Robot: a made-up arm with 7 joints. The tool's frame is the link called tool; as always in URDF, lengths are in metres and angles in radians.
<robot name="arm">
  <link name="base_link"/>
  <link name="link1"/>
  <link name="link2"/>
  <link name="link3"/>
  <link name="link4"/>
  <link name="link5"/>
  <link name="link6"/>
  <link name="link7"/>
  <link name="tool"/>
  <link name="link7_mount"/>
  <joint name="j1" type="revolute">
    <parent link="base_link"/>
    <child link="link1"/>
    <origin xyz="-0.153 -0.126 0.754" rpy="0 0 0"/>
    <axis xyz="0 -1 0"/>
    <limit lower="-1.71" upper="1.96"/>
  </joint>
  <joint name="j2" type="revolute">
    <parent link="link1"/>
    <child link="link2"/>
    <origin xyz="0 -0.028 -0.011" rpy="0 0 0"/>
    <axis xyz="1 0 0"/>
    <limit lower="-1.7" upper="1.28"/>
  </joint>
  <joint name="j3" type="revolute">
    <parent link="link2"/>
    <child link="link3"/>
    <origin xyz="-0.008 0.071 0.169" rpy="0 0 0"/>
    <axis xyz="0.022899 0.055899 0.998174"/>
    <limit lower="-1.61" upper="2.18"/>
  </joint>
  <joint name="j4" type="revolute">
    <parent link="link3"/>
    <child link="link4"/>
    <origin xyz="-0.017 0.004 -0.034" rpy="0 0 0"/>
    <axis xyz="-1 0 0"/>
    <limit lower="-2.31" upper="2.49"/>
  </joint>
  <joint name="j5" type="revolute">
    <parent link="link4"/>
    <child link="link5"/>
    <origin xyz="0.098 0.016 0.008" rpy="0 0 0"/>
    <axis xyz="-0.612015 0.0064 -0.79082"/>
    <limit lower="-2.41" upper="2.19"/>
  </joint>
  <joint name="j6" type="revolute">
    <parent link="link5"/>
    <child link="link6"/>
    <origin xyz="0.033 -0.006 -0.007" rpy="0 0 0"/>
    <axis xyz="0 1 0"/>
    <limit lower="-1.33" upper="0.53"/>
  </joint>
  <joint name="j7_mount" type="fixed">
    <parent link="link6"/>
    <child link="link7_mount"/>
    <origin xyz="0.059 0.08 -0.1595" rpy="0 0 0"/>
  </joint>
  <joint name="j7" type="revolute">
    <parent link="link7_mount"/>
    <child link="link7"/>
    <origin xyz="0.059 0.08 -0.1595" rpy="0 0 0"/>
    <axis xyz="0 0 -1"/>
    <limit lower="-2" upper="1.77"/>
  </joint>
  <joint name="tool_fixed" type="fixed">
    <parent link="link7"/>
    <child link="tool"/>
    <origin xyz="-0.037 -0.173 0.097" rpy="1.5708 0 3.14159"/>
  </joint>
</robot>
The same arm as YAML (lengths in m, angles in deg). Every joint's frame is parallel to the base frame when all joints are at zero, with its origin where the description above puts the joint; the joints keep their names.
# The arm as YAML. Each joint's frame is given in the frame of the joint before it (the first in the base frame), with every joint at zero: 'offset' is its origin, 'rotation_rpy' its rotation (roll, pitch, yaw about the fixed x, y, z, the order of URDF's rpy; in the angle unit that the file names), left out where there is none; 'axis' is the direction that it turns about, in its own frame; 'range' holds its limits. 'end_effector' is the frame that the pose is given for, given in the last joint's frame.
length_unit: m
angle_unit: deg
chain:
  - id: j1
    offset: [-0.153, -0.126, 0.754]
    axis: "-y"
    range: [-97.98, 112.3]
  - id: j2
    offset: [0.0, -0.028, -0.011]
    axis: "+x"
    range: [-97.4, 73.34]
  - id: j3
    offset: [-0.008, 0.071, 0.169]
    axis: [0.022899, 0.055899, 0.998174]
    range: [-92.25, 124.9]
  - id: j4
    offset: [-0.017, 0.004, -0.034]
    axis: "-x"
    range: [-132.35, 142.67]
  - id: j5
    offset: [0.098, 0.016, 0.008]
    axis: [-0.612015, 0.0064, -0.79082]
    range: [-138.08, 125.48]
  - id: j6
    offset: [0.033, -0.006, -0.007]
    axis: "+y"
    range: [-76.2, 30.37]
  - id: j7
    offset: [0.118, 0.16, -0.319]
    axis: "-z"
    range: [-114.59, 101.41]
end_effector:
  offset: [-0.037, -0.173, 0.097]
  rotation_rpy: [90.0, 0.0, 180.0]

